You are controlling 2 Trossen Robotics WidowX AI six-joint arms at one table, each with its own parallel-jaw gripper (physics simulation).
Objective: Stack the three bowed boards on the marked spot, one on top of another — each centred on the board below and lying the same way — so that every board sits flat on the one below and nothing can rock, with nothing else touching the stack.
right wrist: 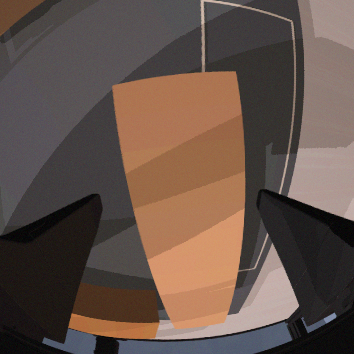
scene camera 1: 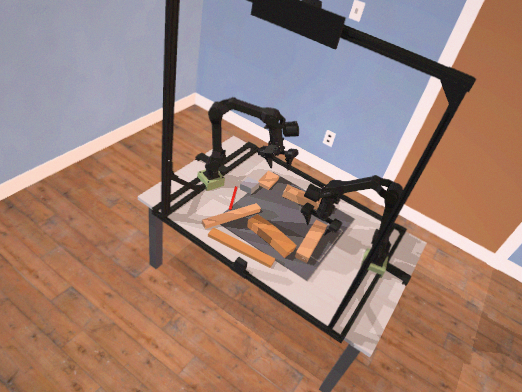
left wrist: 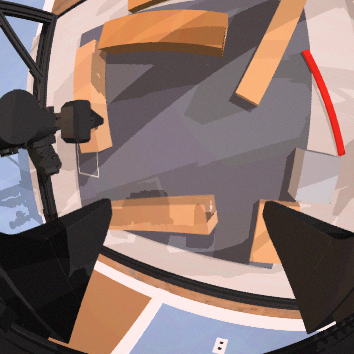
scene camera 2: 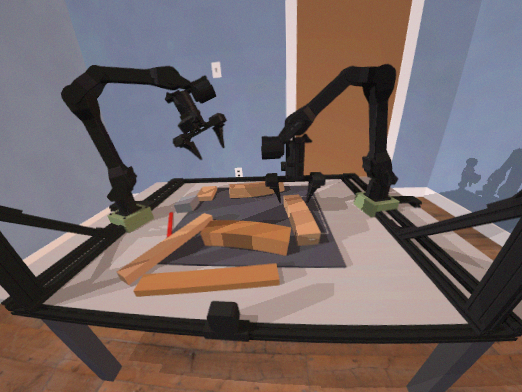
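Pixels of known places: left gripper, fingertip midpoint: (scene camera 1: pixel 279 169) (left wrist: pixel 189 208) (scene camera 2: pixel 212 153); right gripper, fingertip midpoint: (right wrist: pixel 180 199) (scene camera 1: pixel 316 229) (scene camera 2: pixel 293 202); left arm's base at its link origin: (scene camera 1: pixel 211 174) (scene camera 2: pixel 129 210); right arm's base at its link origin: (scene camera 1: pixel 376 259) (scene camera 2: pixel 376 196).
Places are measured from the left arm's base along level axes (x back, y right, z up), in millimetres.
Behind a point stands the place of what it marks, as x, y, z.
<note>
A bowed board (scene camera 1: pixel 312 241) {-583, -169, 7} (scene camera 2: pixel 301 220) {-584, -131, 3} (left wrist: pixel 90 100) {-528, -198, 6} (right wrist: pixel 190 175) {-530, -259, 3} lies on the dark mat, partly over the thin marked outline (left wrist: pixel 89 175) {-534, -384, -44} (right wrist: pixel 203 40) {-517, -337, -44}. My right gripper (scene camera 1: pixel 320 227) {-532, -242, -3} (scene camera 2: pixel 294 201) {-532, -242, -3} (right wrist: pixel 180 199) {-532, -242, -3} is open above this board, its fingers on either side of it in the right wrist view, apart from it. A second bowed board (scene camera 1: pixel 270 235) {-468, -19, 9} (scene camera 2: pixel 245 236) {-468, -12, 4} (left wrist: pixel 165 32) {-416, -50, 8} lies mid-mat. A third wooden board (scene camera 1: pixel 295 194) {-302, -305, 1} (scene camera 2: pixel 250 190) {-327, -317, -14} (left wrist: pixel 162 215) {-312, -330, 0} lies at the mat's back. My left gripper (scene camera 1: pixel 281 166) {-259, -194, 166} (scene camera 2: pixel 212 153) {-259, -194, 166} (left wrist: pixel 189 208) {-259, -194, 166} is open and empty, high above the back left.
Two long planks, one slanting (scene camera 1: pixel 231 216) {-273, 54, -20} (scene camera 2: pixel 165 250) {-275, 82, -25} and one at the front edge (scene camera 1: pixel 241 247) {-440, 109, -32} (scene camera 2: pixel 207 281) {-439, 114, -32}, lie front left. A small wooden block (scene camera 1: pixel 269 180) {-138, -271, -24} (scene camera 2: pixel 207 193) {-146, -255, -24}, a grey block (scene camera 1: pixel 249 186) {-146, -134, -9} (scene camera 2: pixel 186 204) {-152, -126, -13} and a red strip (scene camera 1: pixel 233 198) {-158, -35, -41} (scene camera 2: pixel 170 225) {-168, -26, -40} are at the left.
</note>
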